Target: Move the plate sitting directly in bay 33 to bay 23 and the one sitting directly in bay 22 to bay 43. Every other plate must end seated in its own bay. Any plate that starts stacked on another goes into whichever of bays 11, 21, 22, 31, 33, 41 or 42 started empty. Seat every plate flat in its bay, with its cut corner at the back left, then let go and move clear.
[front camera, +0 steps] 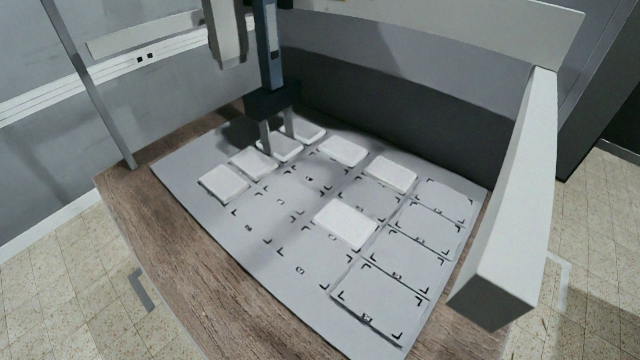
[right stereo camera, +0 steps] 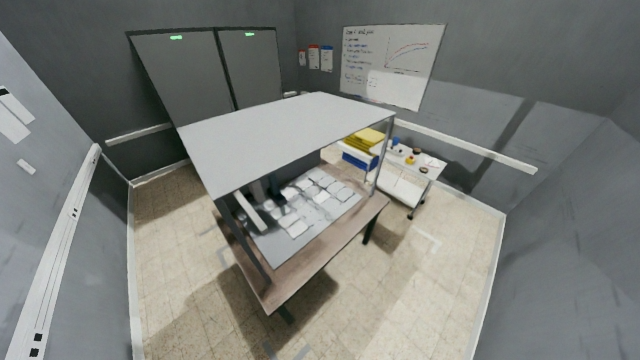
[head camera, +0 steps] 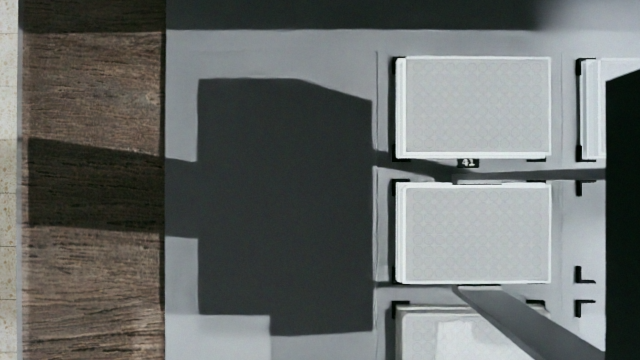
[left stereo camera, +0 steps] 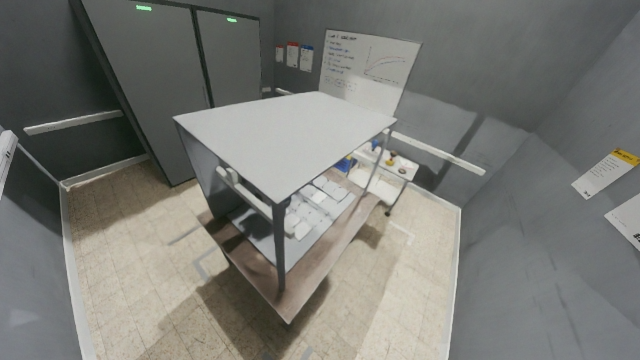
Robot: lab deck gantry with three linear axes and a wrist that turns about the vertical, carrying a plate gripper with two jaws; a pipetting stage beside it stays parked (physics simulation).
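Seen in the pictures: gripper, fingertip midpoint: (front camera: 279, 145) (right stereo camera: 280, 211) (head camera: 472, 232); robot's base, origin of the base link: (front camera: 199, 182) (right stereo camera: 293, 239) (left stereo camera: 299, 241).
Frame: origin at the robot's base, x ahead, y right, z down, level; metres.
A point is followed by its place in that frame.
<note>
My gripper (front camera: 278, 144) @[z -0.007, x 0.064, y -0.257 m] (head camera: 476, 234) @[z -0.007, x 0.064, y -0.257 m] is down at bay 31, its jaws against the front and back edges of a white plate (front camera: 286, 146) @[z -0.014, x 0.093, y -0.261 m] (head camera: 475, 245) @[z -0.014, x 0.062, y -0.248 m]. It is shut on this plate, which lies flat within the bay's marks. Other white plates sit flat in bay 11 (front camera: 223, 183) @[z -0.014, x 0.074, y -0.039 m], bay 21 (front camera: 253, 163) @[z -0.014, x 0.075, y -0.145 m] (head camera: 425, 340) @[z -0.014, x 0.021, y -0.169 m], bay 41 (front camera: 309, 132) @[z -0.014, x 0.097, y -0.361 m] (head camera: 475, 105) @[z -0.014, x 0.062, y -0.364 m], bay 42 (front camera: 343, 150) @[z -0.014, x 0.237, y -0.355 m], bay 43 (front camera: 391, 174) @[z -0.014, x 0.399, y -0.357 m] and bay 23 (front camera: 345, 222) @[z -0.014, x 0.396, y -0.147 m]. Bays 22, 32 and 33 hold no plate. The cut corners are too small to tell.
The pipetting stage (front camera: 225, 35) hangs left of the gripper column (front camera: 270, 45) @[z -0.322, x 0.084, y -0.247 m]. A white beam (front camera: 510, 200) @[z -0.400, x 0.610, y 0.028 m] runs along the right of the deck. Raised bays (front camera: 382, 295) @[z -0.015, x 0.555, y -0.051 m] with corner marks line the right side of the mat. A thin post (front camera: 92, 90) @[z -0.272, x -0.247, y 0.113 m] stands at the left.
</note>
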